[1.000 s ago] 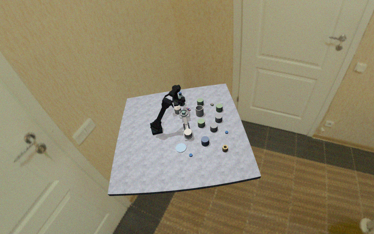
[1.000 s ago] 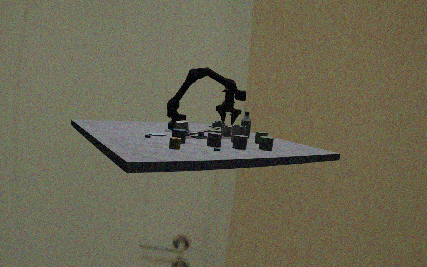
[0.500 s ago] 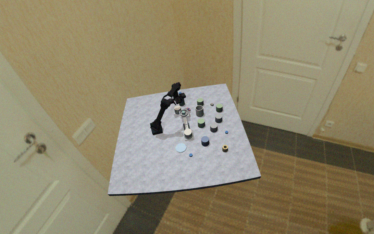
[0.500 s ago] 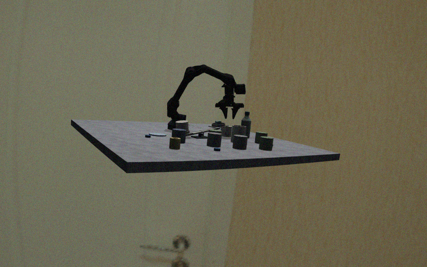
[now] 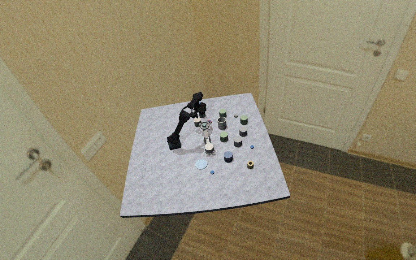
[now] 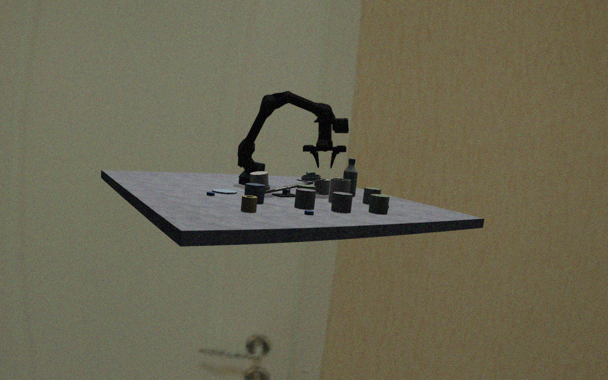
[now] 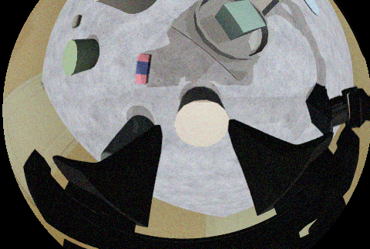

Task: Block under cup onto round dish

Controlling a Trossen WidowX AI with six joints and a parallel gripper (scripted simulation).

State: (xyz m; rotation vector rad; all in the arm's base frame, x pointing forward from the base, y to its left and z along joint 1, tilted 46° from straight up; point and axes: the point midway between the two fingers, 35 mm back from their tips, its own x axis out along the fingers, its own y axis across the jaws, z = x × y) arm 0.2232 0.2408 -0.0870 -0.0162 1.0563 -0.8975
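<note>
Right now the greenish block is 4 cm ahead of my gripper tip, 9 cm to the right of it and 3 cm below it. The rest, counted from my gripper tip: balance beam 6 cm ahead, 22 cm to the right, 8 cm below; then pale blue round dish 1 cm behind, 46 cm to the right, 12 cm below.
</note>
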